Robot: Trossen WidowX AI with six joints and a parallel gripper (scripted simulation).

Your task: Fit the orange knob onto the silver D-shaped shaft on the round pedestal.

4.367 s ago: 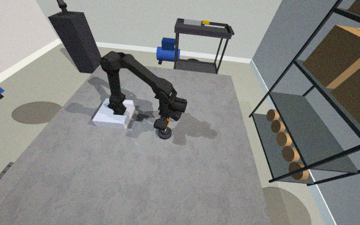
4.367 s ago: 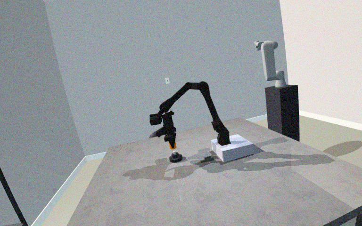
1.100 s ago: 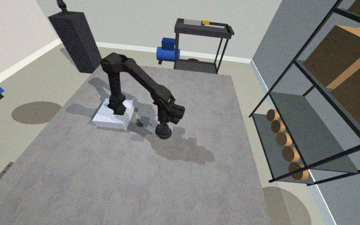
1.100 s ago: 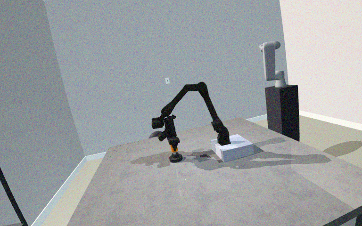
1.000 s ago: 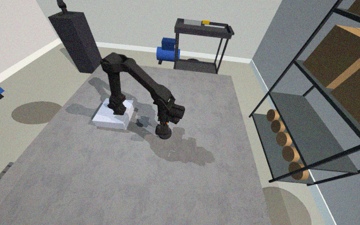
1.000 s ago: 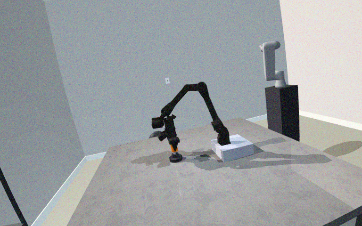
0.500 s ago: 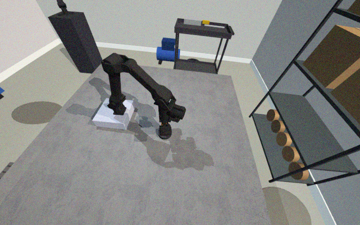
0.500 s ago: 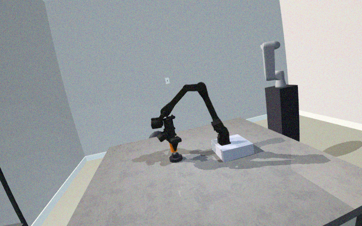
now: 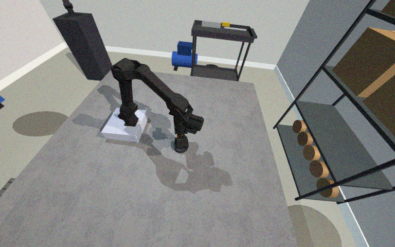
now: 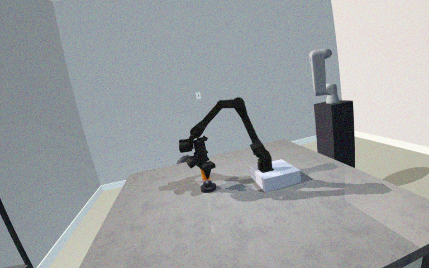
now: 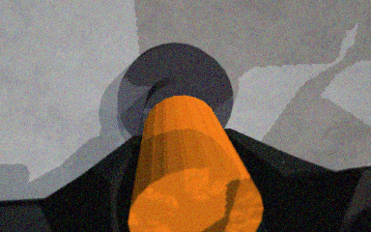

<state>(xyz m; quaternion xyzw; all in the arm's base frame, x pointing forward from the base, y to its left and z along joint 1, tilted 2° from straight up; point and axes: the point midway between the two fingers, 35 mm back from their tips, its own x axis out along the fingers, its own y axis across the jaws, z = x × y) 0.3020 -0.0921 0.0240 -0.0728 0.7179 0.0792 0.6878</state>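
My gripper tip is now 30 mm below the orange knob. The rest, counted from my gripper tip: round black pedestal 40 mm below.
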